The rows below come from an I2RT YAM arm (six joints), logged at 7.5 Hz.
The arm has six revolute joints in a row. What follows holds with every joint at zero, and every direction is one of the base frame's. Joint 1 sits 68 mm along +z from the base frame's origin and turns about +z. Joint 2 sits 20 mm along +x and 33.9 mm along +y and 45.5 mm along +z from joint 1 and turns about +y. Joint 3 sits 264 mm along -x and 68.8 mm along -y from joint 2 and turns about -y. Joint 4 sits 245 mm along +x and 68.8 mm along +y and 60 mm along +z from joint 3 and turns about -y. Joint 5 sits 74 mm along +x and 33.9 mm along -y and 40.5 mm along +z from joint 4 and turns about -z. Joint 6 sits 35.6 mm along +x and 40.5 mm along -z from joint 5 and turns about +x. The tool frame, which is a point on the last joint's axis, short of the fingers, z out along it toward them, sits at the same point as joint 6; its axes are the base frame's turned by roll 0, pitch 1.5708 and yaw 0 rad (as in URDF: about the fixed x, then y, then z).
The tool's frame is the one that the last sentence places.
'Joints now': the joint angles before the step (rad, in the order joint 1, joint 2, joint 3, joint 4, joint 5, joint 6). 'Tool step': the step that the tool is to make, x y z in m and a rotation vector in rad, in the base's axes. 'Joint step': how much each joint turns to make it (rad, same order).
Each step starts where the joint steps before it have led.
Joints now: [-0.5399, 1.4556, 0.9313, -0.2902, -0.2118, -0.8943]
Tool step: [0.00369, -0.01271, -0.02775, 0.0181, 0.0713, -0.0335]
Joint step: [-0.0261, 0.0905, -0.0109, 0.0293, 0.0214, -0.0092]
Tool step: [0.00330, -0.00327, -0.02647, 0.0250, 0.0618, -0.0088]
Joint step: [-0.0016, 0.0767, -0.0184, 0.0293, 0.0140, -0.0016]
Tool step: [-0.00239, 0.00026, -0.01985, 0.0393, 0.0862, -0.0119]
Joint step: [-0.0015, 0.0522, -0.0077, -0.0337, 0.0168, 0.0016]
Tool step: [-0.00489, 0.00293, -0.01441, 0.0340, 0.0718, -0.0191]
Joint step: [0.0015, 0.0292, -0.0153, -0.0323, 0.0185, 0.0137]
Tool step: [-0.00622, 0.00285, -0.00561, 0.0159, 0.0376, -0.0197]
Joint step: [-0.0015, -0.0015, -0.0199, -0.0199, 0.0138, 0.0138]
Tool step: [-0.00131, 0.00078, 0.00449, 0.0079, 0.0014, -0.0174]
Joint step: [0.0000, -0.0153, 0.0045, -0.0229, 0.0015, 0.0185]
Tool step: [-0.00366, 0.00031, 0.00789, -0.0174, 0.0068, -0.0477]
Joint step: [-0.0015, -0.0320, 0.0001, -0.0247, 0.0352, 0.0352]
